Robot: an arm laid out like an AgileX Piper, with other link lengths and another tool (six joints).
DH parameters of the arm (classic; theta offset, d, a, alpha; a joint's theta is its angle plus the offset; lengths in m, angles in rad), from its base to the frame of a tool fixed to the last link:
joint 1: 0 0.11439 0 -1.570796
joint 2: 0.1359 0 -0.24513 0
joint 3: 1.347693 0 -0.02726 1.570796
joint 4: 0 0.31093 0 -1.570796
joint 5: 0 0 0 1.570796
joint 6: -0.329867 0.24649 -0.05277 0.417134
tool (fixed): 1.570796 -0.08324 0 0
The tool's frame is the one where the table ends.
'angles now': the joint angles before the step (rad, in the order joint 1, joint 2, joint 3, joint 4, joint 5, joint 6). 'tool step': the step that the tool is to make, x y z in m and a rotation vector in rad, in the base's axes. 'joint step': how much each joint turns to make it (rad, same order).
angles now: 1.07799, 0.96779, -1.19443, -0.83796, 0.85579, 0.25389
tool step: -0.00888, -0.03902, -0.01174, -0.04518, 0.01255, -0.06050
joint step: 0.00000, -0.13289, 0.09082, -0.00639, 0.09861, -0.03763
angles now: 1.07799, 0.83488, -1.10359, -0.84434, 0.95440, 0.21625
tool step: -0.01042, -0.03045, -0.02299, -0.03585, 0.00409, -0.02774
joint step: -0.00001, -0.14031, 0.12945, -0.00928, 0.04525, -0.02327
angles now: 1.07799, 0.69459, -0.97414, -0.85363, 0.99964, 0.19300
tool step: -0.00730, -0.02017, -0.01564, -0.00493, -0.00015, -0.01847
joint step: 0.00002, -0.10567, 0.09372, -0.00803, 0.02296, -0.00188
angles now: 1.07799, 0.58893, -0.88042, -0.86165, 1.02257, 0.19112
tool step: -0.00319, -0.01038, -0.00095, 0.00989, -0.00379, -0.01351
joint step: -0.00003, -0.04563, 0.02402, -0.00388, 0.01708, -0.00001
